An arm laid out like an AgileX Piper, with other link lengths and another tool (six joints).
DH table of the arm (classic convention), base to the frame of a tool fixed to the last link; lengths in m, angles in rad. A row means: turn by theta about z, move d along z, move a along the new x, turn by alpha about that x. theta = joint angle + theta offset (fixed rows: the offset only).
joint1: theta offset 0; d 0.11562; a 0; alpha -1.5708
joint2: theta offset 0.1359; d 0; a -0.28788; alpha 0
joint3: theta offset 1.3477; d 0; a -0.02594; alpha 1.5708
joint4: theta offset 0; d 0.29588; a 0; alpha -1.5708
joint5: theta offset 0; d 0; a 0; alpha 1.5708
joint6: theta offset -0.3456; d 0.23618; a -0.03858; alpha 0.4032
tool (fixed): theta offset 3.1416; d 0.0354; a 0; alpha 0
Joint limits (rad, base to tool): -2.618..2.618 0..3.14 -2.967..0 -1.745..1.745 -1.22..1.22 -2.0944..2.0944
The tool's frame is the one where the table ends.
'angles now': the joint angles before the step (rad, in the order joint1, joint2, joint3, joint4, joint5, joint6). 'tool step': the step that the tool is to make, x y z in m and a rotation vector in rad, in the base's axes. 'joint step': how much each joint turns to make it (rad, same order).
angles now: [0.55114, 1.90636, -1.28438, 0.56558, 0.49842, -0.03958]
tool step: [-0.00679, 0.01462, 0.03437, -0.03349, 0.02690, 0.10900]
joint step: [0.00000, -0.00001, -0.15274, -0.08626, 0.21294, 0.02991]
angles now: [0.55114, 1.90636, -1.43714, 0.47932, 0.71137, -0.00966]
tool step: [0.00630, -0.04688, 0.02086, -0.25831, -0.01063, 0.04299]
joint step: [-0.00001, 0.00001, -0.17341, -0.33282, 0.27681, 0.15289]
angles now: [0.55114, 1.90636, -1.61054, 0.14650, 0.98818, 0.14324]
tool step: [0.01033, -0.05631, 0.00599, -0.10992, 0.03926, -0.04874]
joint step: [-0.06951, 0.00000, -0.06188, -0.08377, 0.15011, 0.01009]
